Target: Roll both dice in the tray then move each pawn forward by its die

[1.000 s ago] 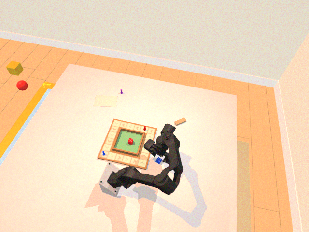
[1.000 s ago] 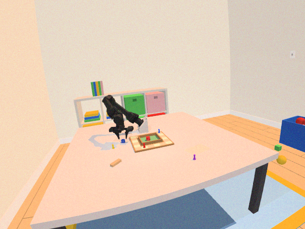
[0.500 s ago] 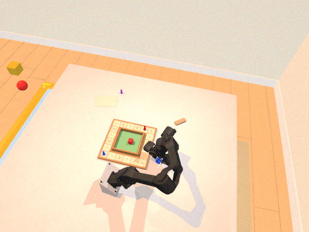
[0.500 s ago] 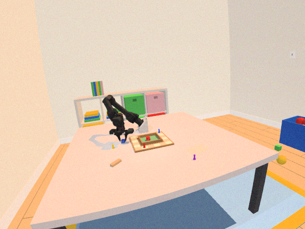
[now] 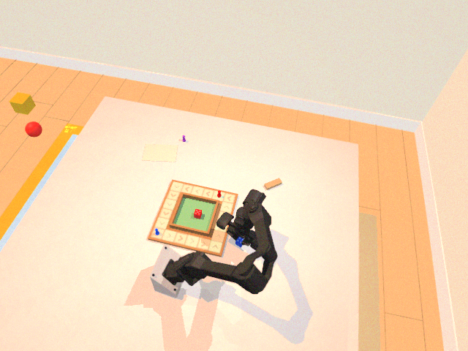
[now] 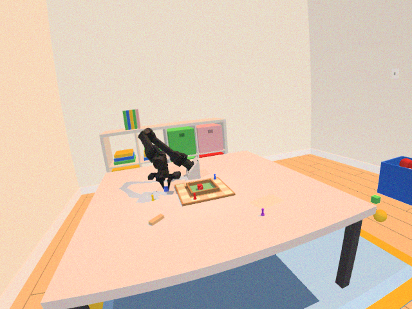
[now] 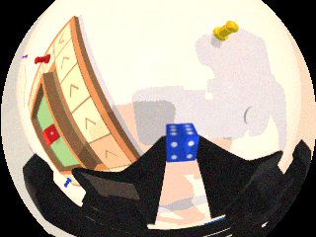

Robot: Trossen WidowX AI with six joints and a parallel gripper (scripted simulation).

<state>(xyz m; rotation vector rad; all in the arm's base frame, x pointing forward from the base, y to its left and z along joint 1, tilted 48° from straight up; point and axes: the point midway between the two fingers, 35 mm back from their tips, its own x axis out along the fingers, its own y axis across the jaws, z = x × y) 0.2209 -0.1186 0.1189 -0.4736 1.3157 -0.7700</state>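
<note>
The red pawn is 17 cm ahead of my gripper tip, 15 cm to the left of it and 1 cm above it. From my gripper tip the other things lie so: yellow pawn (9 cm ahead, 7 cm to the right); green tray (5 cm ahead, 21 cm to the left, 1 cm below); blue pawn (8 cm behind, 30 cm to the left, 1 cm above).
</note>
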